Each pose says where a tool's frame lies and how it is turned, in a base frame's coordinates. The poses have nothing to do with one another.
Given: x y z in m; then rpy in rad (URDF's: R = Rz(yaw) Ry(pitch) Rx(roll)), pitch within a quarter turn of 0, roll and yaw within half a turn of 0.
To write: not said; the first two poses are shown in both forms.
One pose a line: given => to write
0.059 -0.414 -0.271 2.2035 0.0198 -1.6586 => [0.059 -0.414 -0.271], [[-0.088 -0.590 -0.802], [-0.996 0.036 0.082], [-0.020 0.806 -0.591]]
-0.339 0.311 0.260 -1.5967 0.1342 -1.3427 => [-0.339 0.311 0.260], [[0.224 -0.055 0.973], [-0.965 0.124 0.229], [-0.134 -0.991 -0.026]]
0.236 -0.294 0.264 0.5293 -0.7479 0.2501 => [0.236 -0.294 0.264], [[0.710 -0.546 -0.444], [0.181 0.751 -0.635], [0.680 0.370 0.633]]
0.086 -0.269 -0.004 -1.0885 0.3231 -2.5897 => [0.086 -0.269 -0.004], [[-0.807 0.483 0.339], [-0.497 -0.247 -0.832], [-0.318 -0.840 0.440]]
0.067 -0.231 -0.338 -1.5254 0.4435 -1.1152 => [0.067 -0.231 -0.338], [[0.397 -0.148 0.906], [-0.811 0.405 0.422], [-0.429 -0.902 0.041]]
